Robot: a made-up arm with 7 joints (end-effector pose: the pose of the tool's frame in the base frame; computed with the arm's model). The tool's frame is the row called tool.
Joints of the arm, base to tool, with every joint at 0 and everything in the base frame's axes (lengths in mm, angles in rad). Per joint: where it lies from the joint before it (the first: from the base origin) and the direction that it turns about. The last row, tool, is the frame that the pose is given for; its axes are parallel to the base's.
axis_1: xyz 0 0 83 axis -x
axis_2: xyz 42 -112 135 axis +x
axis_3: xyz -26 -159 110 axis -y
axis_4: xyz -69 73 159 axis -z
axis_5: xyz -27 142 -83 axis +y
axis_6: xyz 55 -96 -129 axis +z
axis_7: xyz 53 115 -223 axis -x
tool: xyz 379 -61 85
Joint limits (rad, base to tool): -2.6..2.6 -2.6..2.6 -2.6..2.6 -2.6..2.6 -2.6..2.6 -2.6..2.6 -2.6..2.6
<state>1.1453 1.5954 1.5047 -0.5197 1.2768 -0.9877 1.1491</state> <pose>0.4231 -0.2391 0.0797 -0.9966 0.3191 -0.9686</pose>
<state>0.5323 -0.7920 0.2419 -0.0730 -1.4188 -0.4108 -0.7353</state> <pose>0.1994 0.5566 0.5823 -0.0681 -1.0348 1.2538</pose>
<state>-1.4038 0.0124 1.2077 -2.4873 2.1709 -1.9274 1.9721</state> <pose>0.0250 -0.7589 0.1303 1.9152 -1.1152 1.8940</pose>
Working (the frame after each row of the table, in the pose's form):
after axis_1: 0.0000 0.0000 0.0830 1.4038 0.0000 0.0000
after axis_2: 0.0420 -0.1517 -0.0050 1.4162 0.0000 0.0000
after axis_3: 0.0160 -0.2849 -0.1452 1.2284 -0.9896 -0.8474
after axis_4: -0.1571 -0.2657 -0.0743 -0.5594 -1.5277 1.1203
after axis_5: -0.1026 -0.1965 -0.2157 -1.1233 0.3947 0.0250
after axis_6: -0.0688 -0.3620 -0.1975 -1.1078 -0.8007 -1.6411
after axis_7: -0.0322 -0.6137 -0.2306 1.9152 -1.1152 1.8940

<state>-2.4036 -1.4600 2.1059 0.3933 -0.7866 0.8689 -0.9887</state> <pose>-0.2855 -0.3668 0.2826 -0.0693 -2.4247 -0.1756</pose>
Working (the frame after each row of the table, in the pose's form):
after axis_1: 0.0000 0.0000 0.0830 2.4036 0.0000 0.0000
after axis_2: 0.0420 -0.0080 -0.0922 0.9436 0.0000 0.0000
after axis_3: 0.0160 -0.1903 -0.1564 0.5586 -1.9215 -0.9804
after axis_4: -0.0856 -0.0338 -0.1797 0.9608 -1.8476 -1.2232
after axis_5: -0.0292 -0.0056 -0.0254 0.4922 -2.4200 -1.7613
after axis_6: -0.0269 -0.1665 -0.0799 -0.5017 -2.1065 -1.3403
after axis_7: 0.0623 -0.3199 0.1053 -0.0693 -2.4247 -0.1756

